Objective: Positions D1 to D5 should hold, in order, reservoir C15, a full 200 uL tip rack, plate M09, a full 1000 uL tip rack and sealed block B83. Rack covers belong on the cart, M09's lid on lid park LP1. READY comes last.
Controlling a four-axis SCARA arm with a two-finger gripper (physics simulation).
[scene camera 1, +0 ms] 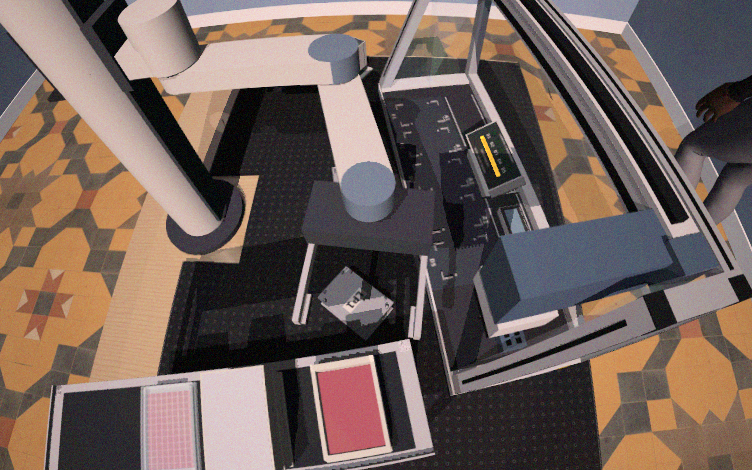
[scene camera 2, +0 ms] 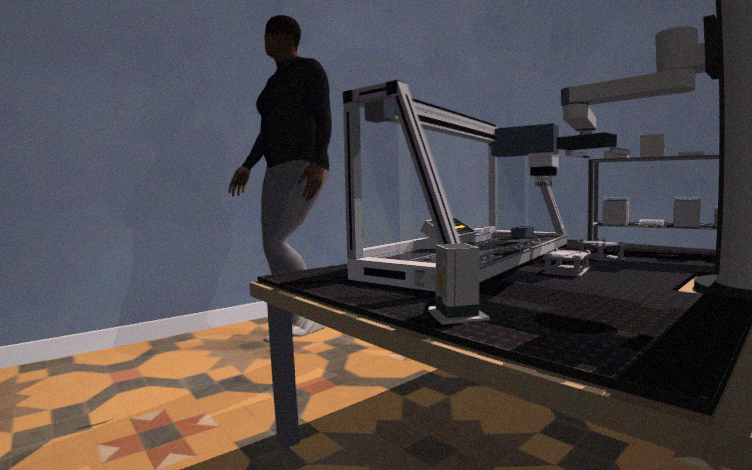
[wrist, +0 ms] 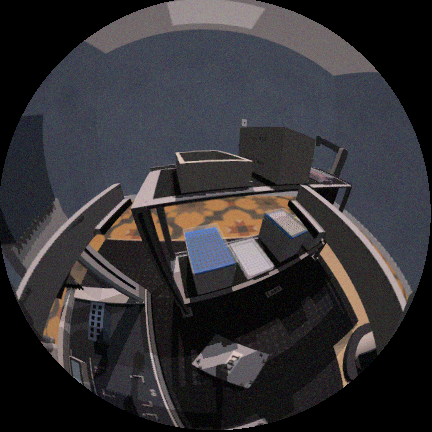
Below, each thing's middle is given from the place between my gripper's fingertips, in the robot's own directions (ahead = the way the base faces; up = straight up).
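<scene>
The red-topped labware item (scene camera 1: 351,416) is what I consider first, and my hand is 0.1 m to the left of it. As for the green-screen device (scene camera 2: 462,264), it is 1.02 m to the left of my hand, and I find it 0.3 m below my hand and 0.1 m behind it.
</scene>
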